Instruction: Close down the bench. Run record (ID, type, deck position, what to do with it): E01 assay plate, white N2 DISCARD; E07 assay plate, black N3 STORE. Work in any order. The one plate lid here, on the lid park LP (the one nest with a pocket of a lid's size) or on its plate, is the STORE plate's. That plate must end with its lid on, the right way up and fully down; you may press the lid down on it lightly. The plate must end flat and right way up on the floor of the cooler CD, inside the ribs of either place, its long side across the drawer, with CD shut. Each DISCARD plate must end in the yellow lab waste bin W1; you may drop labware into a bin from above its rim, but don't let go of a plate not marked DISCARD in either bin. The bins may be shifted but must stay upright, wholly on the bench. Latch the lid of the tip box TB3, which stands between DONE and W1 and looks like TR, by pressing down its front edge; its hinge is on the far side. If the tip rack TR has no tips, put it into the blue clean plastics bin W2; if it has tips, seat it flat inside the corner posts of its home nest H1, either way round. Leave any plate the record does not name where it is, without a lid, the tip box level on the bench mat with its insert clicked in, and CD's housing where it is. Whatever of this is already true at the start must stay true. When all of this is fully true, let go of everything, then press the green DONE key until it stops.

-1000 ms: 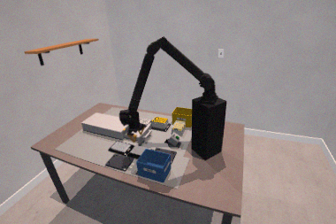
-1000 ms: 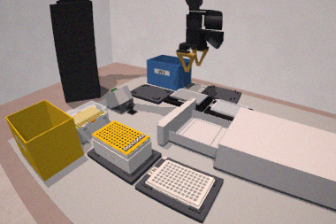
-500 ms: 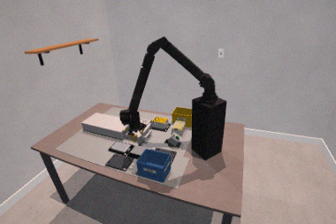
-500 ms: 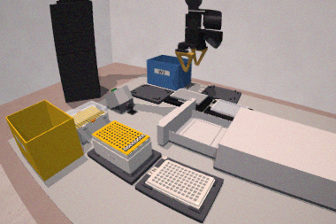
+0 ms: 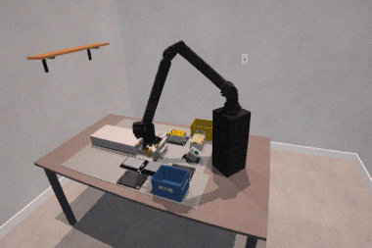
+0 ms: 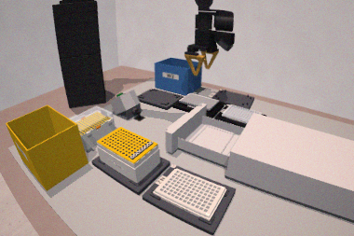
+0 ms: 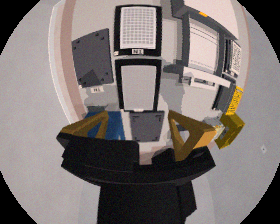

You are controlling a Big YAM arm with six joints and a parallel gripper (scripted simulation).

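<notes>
Now: the plate lid 12 cm below my hand. Also, from my hand: dark lid park nest: 16 cm behind, 14 cm below, 6 cm to the right; black slab: 14 cm below; black plate: 13 cm below.
</notes>
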